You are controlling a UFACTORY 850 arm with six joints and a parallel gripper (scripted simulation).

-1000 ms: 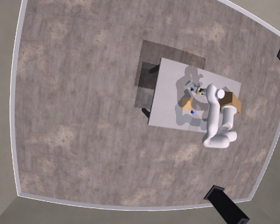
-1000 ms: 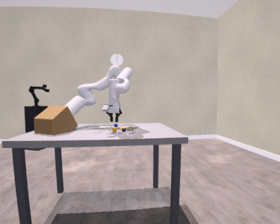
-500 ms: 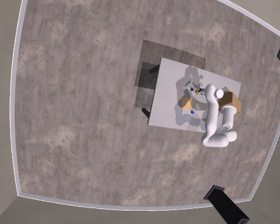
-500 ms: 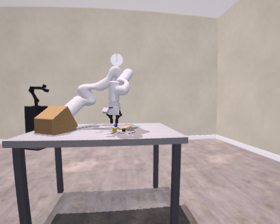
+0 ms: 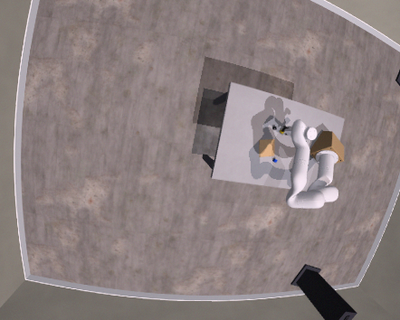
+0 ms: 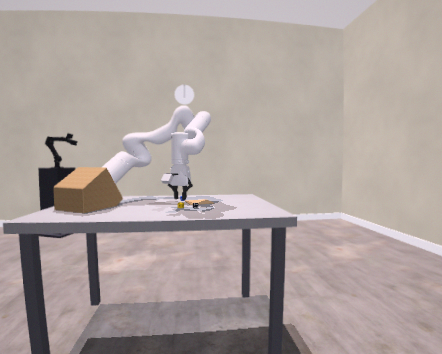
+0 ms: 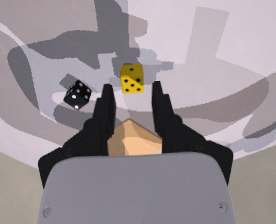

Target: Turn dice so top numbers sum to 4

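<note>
Now: the yellow die 5 cm below my hand. Also, from my hand: tan mat: 18 cm to the left, 6 cm below, 5 cm ahead; black die: 8 cm ahead, 5 cm below, 1 cm to the left; blue die: 24 cm to the left, 7 cm behind, 5 cm below.
</note>
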